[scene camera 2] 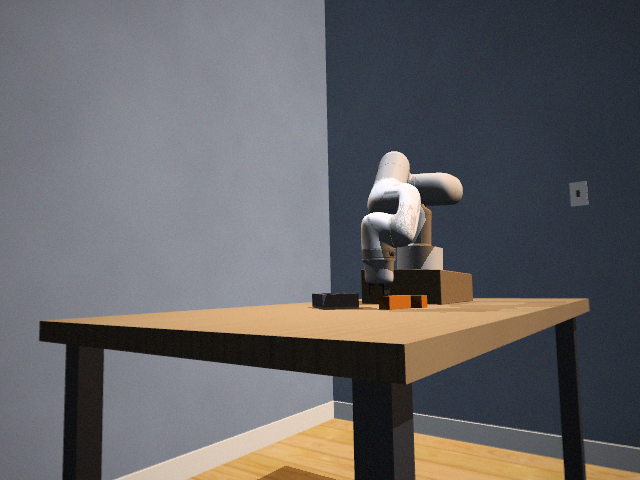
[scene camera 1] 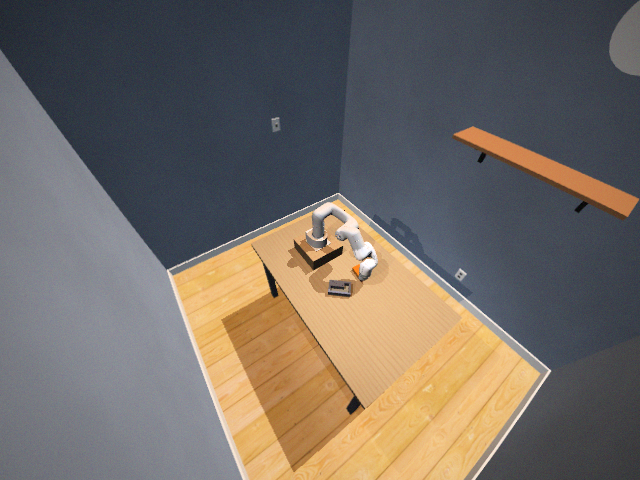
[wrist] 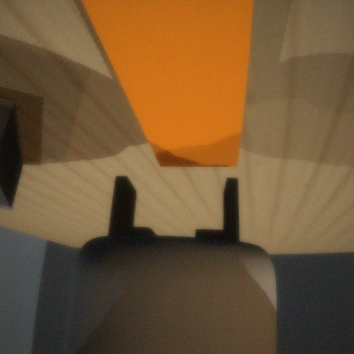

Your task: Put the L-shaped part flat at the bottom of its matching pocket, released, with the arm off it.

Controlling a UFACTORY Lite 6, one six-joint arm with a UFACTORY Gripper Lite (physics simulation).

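Places are measured from the arm's base along level axes (x back, y left, z down), in centimetres.
Pixels of known places: hand, tool point: (scene camera 2: 379, 289) (scene camera 1: 363, 278) (wrist: 175, 208); arm's base, link origin: (scene camera 2: 417, 271) (scene camera 1: 318, 242).
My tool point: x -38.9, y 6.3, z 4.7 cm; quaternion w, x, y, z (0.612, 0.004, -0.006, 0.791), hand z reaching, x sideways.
Observation:
For each thing: its middle in the pictures, then the offset to it from my tool point. Level surfaces: height alone.
- orange L-shaped part, body centre: (wrist: 243, 16) (scene camera 2: 403, 302) (scene camera 1: 360, 272) dx +5.6, dy +3.4, dz +3.0 cm
- dark grey block with the pocket, body centre: (scene camera 2: 334, 300) (scene camera 1: 339, 288) dx +5.2, dy -15.4, dz +2.7 cm
- wooden table, surface height: dz +4.5 cm
The orange L-shaped part (scene camera 1: 356, 270) (scene camera 2: 397, 302) (wrist: 185, 75) lies flat on the table; the arm covers some of it in scene camera 1, and one long arm of it shows in the wrist view. The dark grey block with the pocket (scene camera 1: 338, 292) (scene camera 2: 336, 301) stands apart from it; its side shows at the wrist view's left edge. My gripper (scene camera 2: 379, 290) (wrist: 178, 181) is open, with nothing between its two black fingers. It is low over the table, close to the orange part. In the wrist view the part's near end appears just beyond the fingertips. Contact cannot be judged.
The wooden table (scene camera 1: 392, 320) (scene camera 2: 232, 322) carries the dark-sided base box (scene camera 1: 327, 256) (scene camera 2: 454, 286) with the arm mounted on it. An orange-brown shelf (scene camera 1: 542, 170) is on the wall, well away from the table.

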